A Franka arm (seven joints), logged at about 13 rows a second.
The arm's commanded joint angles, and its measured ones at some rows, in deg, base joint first. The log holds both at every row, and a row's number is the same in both.
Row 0, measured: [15.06 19.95 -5.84 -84.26 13.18 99.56 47.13]
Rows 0 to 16, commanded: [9.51 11.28 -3.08 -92.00 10.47 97.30 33.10]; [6.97 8.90 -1.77 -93.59 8.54 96.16 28.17]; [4.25 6.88 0.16 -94.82 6.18 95.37 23.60]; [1.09 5.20 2.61 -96.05 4.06 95.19 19.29]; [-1.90 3.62 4.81 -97.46 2.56 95.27 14.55]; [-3.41 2.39 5.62 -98.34 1.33 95.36 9.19]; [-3.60 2.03 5.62 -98.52 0.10 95.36 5.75]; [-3.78 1.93 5.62 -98.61 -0.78 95.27 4.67]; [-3.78 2.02 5.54 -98.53 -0.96 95.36 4.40]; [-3.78 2.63 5.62 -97.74 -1.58 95.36 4.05]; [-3.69 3.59 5.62 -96.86 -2.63 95.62 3.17]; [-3.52 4.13 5.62 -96.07 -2.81 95.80 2.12]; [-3.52 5.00 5.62 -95.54 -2.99 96.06 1.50]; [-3.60 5.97 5.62 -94.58 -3.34 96.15 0.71]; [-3.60 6.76 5.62 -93.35 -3.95 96.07 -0.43]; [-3.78 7.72 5.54 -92.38 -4.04 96.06 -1.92]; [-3.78 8.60 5.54 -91.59 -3.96 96.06 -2.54]
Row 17, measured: [-2.68 6.15 4.59 -94.91 -3.04 96.44 -0.09]
